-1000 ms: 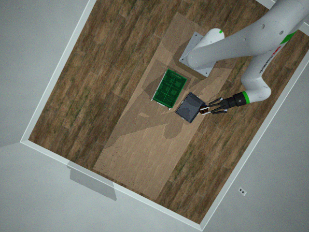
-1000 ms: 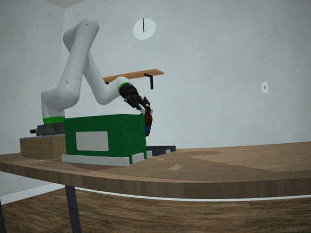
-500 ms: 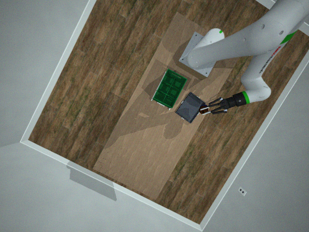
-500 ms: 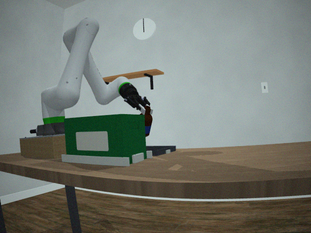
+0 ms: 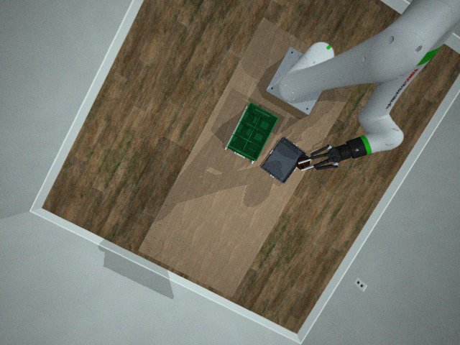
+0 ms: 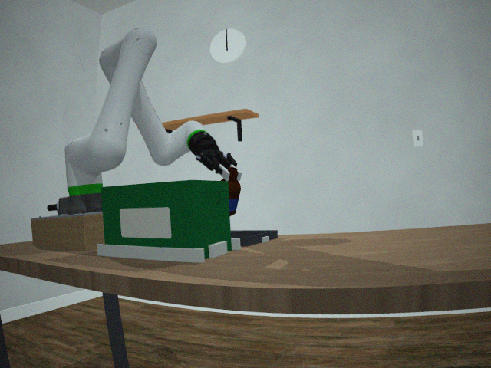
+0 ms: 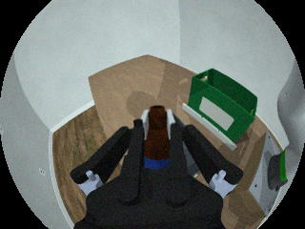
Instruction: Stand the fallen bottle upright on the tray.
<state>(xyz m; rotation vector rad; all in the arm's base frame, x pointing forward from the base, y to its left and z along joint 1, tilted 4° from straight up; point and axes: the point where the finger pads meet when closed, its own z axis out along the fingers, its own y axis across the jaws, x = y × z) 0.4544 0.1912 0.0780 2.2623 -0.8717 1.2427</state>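
Right now the bottle is 6 cm below my hand, 1 cm to the left of it and 1 cm behind it. The rest, counted from my hand: green crate (34 cm to the right, 13 cm below, 6 cm behind); tray (20 cm below, 6 cm to the right).
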